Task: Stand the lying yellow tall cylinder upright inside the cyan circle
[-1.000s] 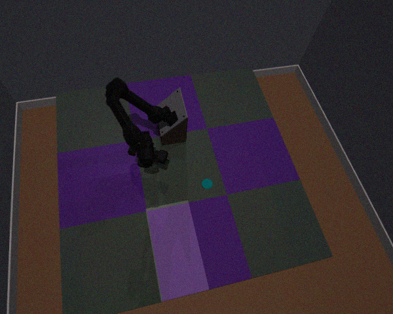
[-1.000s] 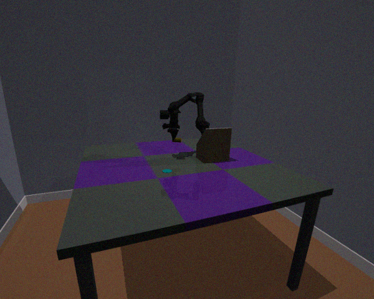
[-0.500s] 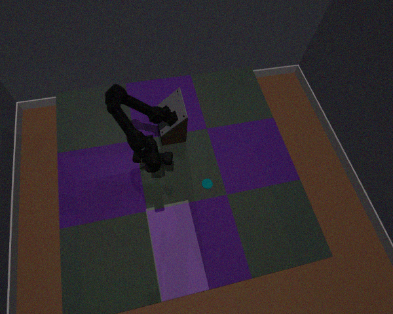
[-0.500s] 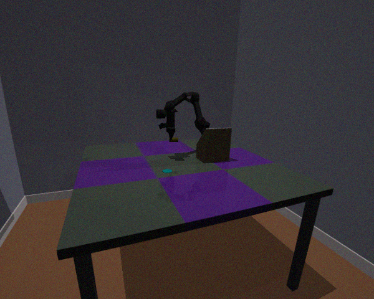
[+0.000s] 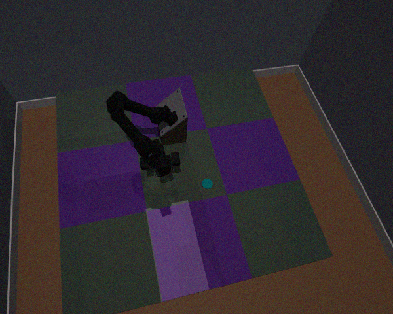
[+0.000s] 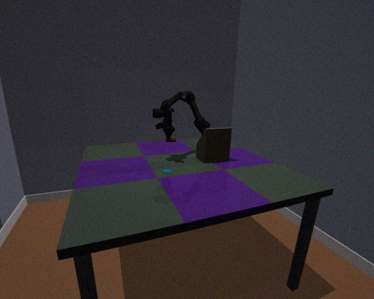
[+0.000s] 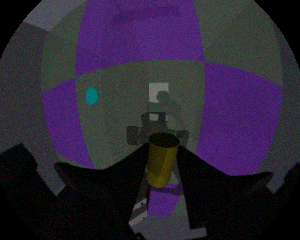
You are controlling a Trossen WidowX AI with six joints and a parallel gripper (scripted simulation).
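Now: gripper tip 90 mm short of the cyan circle, 230 mm to the right of it and 140 mm above it. Round my gripper tip: yellow tall cylinder (20 mm behind).
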